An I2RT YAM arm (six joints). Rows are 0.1 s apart.
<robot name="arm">
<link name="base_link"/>
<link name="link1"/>
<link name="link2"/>
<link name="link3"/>
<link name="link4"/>
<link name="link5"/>
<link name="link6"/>
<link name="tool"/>
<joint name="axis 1" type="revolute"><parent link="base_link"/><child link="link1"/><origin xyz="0 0 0.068" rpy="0 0 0"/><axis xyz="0 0 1"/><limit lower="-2.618" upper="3.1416"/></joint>
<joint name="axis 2" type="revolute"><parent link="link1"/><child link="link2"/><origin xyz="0.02 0.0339 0.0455" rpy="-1.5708 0 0"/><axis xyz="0 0 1"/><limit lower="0" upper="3.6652"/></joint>
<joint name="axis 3" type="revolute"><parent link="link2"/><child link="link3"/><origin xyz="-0.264 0 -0.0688" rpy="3.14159 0 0"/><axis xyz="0 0 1"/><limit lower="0" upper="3.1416"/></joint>
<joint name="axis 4" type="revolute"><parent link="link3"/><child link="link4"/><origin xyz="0.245 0.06 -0.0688" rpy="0 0 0"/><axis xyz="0 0 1"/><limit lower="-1.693" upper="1.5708"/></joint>
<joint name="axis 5" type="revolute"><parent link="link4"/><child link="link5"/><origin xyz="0.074 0.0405 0.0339" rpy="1.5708 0 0"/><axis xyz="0 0 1"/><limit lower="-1.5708" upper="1.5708"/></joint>
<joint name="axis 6" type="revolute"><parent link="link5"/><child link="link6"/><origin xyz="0.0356 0 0.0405" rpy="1.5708 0 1.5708"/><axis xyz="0 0 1"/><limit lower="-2.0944" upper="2.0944"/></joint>
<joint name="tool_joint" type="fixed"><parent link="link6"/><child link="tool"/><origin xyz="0 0 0" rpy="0 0 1.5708"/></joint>
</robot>
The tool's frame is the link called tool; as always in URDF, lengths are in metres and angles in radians.
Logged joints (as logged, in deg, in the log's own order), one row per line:
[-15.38, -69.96, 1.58, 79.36, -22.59, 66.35]
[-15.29, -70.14, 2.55, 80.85, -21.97, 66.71]
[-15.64, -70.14, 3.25, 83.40, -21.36, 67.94]
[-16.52, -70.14, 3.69, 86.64, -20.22, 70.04]
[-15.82, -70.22, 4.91, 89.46, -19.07, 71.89]
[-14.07, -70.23, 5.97, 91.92, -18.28, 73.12]
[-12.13, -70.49, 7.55, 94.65, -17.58, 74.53]
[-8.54, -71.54, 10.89, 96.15, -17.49, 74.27]
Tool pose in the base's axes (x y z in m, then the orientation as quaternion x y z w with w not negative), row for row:
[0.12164, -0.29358, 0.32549, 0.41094, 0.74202, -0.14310, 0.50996]
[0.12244, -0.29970, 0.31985, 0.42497, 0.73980, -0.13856, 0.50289]
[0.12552, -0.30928, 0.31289, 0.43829, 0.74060, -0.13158, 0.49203]
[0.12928, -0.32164, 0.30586, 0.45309, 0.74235, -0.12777, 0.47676]
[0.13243, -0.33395, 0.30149, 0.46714, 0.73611, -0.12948, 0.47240]
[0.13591, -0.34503, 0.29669, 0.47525, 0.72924, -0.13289, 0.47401]
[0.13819, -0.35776, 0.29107, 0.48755, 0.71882, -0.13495, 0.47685]
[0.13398, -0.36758, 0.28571, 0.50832, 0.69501, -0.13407, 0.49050]
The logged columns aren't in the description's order. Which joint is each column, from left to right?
Columns, left to right: axis 4, axis 1, axis 6, axis 2, axis 5, axis 3.
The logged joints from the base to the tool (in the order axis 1, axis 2, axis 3, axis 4, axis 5, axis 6), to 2 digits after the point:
[-69.96, 79.36, 66.35, -15.38, -22.59, 1.58]
[-70.14, 80.85, 66.71, -15.29, -21.97, 2.55]
[-70.14, 83.40, 67.94, -15.64, -21.36, 3.25]
[-70.14, 86.64, 70.04, -16.52, -20.22, 3.69]
[-70.22, 89.46, 71.89, -15.82, -19.07, 4.91]
[-70.23, 91.92, 73.12, -14.07, -18.28, 5.97]
[-70.49, 94.65, 74.53, -12.13, -17.58, 7.55]
[-71.54, 96.15, 74.27, -8.54, -17.49, 10.89]

